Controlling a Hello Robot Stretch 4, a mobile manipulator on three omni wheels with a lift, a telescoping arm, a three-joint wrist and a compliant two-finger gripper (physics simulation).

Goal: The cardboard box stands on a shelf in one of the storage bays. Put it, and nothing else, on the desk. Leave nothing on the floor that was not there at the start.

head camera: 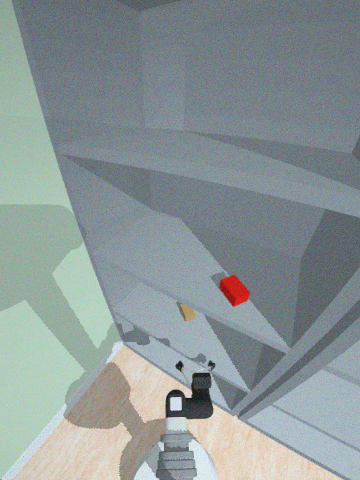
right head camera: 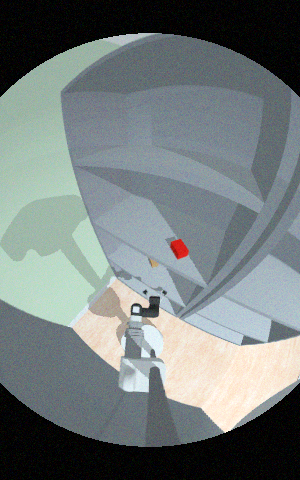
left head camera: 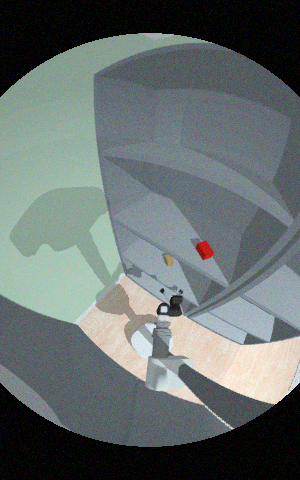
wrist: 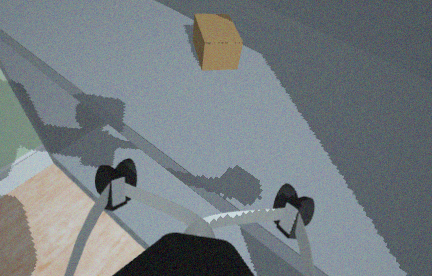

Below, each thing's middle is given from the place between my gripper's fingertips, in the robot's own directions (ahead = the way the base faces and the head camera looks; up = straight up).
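I find the cardboard box (wrist: 218,45) 290 mm ahead of my hand and 20 mm to the left of it, with my hand 30 mm above the box.
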